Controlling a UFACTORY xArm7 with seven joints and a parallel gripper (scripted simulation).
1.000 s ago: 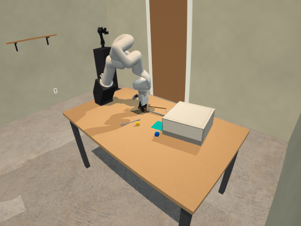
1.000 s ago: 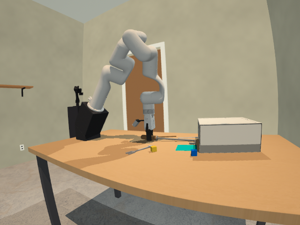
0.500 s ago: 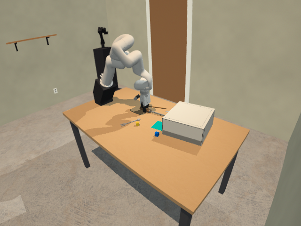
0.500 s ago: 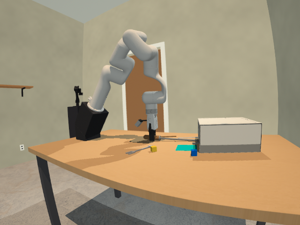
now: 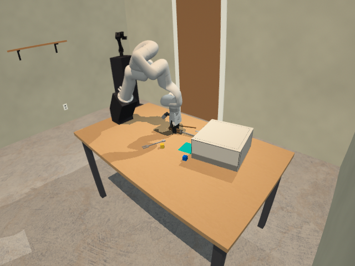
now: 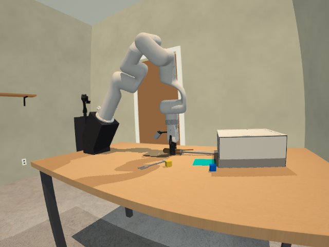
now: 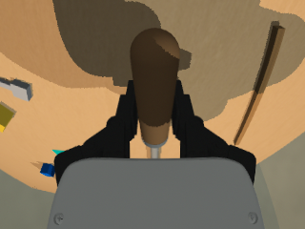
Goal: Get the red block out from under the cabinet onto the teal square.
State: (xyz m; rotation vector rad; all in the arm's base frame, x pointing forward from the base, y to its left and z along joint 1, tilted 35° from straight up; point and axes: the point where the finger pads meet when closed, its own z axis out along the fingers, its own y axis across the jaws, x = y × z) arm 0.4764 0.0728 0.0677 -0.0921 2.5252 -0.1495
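Right now my hand is 200 mm short of the teal square, 130 mm to the left of it and 20 mm above it. Also, from my hand: grey fork-like tool 210 mm to the right, 30 mm behind, 20 mm below; grey rod 190 mm ahead, 110 mm to the left, 20 mm below; thin wooden stick 110 mm to the left, 20 mm below, 10 mm ahead.
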